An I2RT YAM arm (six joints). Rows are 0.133 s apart.
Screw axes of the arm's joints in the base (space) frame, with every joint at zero. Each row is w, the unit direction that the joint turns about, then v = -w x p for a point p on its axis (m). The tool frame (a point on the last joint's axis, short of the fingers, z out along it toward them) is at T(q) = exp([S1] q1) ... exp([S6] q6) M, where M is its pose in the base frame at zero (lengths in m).
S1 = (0, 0, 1, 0, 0, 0)
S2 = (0, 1, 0, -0.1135, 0, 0.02)
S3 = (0, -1, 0, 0.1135, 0, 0.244)
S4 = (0, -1, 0, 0.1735, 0, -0.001)
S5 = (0, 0, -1, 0, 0.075, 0)
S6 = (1, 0, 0, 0, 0.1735, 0)
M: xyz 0.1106 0 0.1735 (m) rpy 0 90 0 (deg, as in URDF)
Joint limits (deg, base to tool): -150..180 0..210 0..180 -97..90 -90..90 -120..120
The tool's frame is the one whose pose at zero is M.
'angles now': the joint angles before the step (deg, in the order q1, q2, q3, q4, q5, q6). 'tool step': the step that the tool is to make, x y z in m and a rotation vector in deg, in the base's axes. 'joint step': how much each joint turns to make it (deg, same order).
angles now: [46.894 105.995 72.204 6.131 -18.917 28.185]
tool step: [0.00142 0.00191 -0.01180 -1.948 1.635 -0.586]
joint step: [0.088 1.509 0.132 -1.094 0.655 0.218]
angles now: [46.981 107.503 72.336 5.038 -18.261 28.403]
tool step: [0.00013 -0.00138 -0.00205 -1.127 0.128 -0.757]
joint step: [-0.065 0.000 -0.088 -0.896 0.940 -0.240]
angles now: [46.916 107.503 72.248 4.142 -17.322 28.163]
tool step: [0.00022 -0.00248 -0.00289 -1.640 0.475 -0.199]
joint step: [-0.219 0.000 -0.022 -1.705 0.395 -0.700]
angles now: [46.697 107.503 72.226 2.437 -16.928 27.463]
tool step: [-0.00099 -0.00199 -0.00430 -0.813 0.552 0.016]
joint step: [-0.087 0.000 -0.657 -0.371 0.000 -0.196]
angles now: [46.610 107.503 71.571 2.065 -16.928 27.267]
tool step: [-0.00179 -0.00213 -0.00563 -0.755 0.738 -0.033]
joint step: [-0.022 0.001 -0.982 -0.066 -0.001 0.021]
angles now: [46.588 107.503 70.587 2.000 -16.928 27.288]
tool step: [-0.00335 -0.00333 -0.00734 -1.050 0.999 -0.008]
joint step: [0.022 -0.174 -1.507 -0.110 0.022 0.022]
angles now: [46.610 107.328 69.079 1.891 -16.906 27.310]
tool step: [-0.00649 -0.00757 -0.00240 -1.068 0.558 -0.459]
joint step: [-0.022 -1.683 -2.382 -0.460 0.546 0.000]
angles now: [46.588 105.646 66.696 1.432 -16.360 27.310]
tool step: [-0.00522 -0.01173 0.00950 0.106 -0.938 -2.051]
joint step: [-0.481 -3.453 -2.317 -0.283 1.617 0.481]
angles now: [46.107 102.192 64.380 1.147 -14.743 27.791]
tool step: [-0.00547 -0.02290 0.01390 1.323 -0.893 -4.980]
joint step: [-1.595 -5.683 -4.043 0.459 2.580 2.274]
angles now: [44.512 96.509 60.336 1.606 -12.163 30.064]
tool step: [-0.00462 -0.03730 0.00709 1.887 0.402 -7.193]
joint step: [-3.694 -7.015 -6.294 0.919 1.989 3.388]
